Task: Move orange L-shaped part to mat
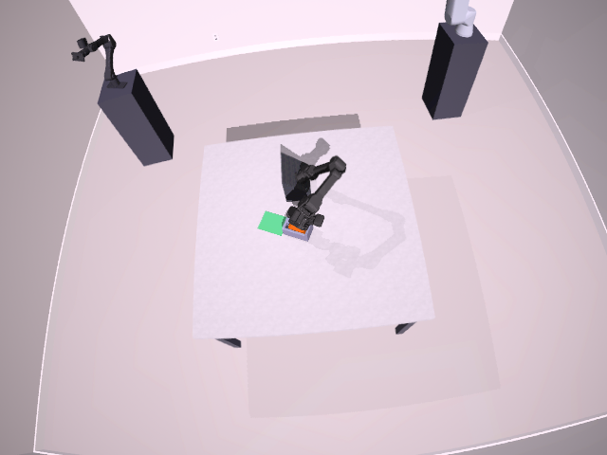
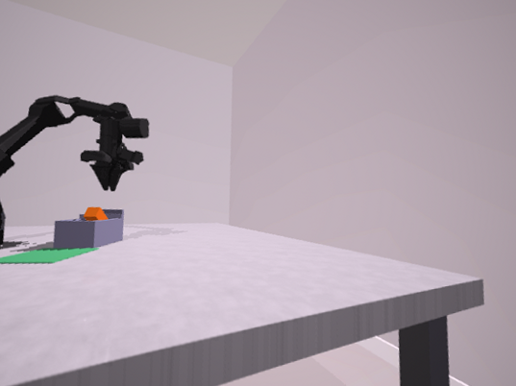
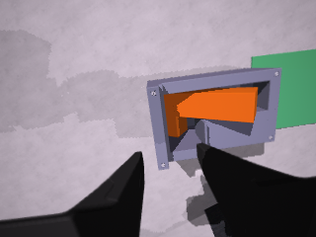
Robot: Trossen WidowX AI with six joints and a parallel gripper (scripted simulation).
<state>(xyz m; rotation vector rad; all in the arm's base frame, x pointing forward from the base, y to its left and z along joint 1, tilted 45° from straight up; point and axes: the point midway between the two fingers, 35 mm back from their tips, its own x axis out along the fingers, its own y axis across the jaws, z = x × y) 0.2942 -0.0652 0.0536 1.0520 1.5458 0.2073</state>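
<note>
Now: gripper tip 10 cm above the orange L-shaped part, 3 cm to the left of it and 3 cm past it. From my gripper tip the other things lie so: green mat: 19 cm to the right, 16 cm below, 11 cm behind.
</note>
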